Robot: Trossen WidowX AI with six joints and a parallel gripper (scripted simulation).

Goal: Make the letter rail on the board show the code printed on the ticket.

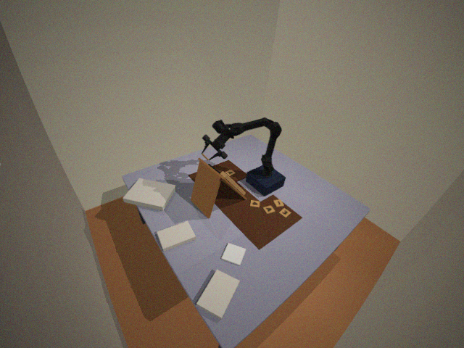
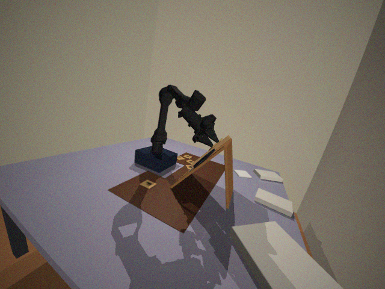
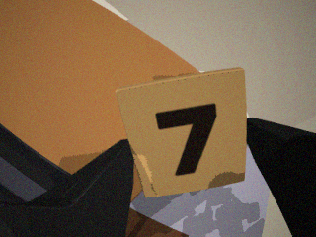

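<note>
My gripper tip is now 11 cm past the white ticket, 12 cm to the right of it and 18 cm above it. From my gripper tip the other things lie so: tan tile marked 7: right at my gripper tip; then white card: 14 cm ahead, 49 cm to the left, 28 cm below; then brown mat: 21 cm behind, 16 cm to the left, 28 cm below.
</note>
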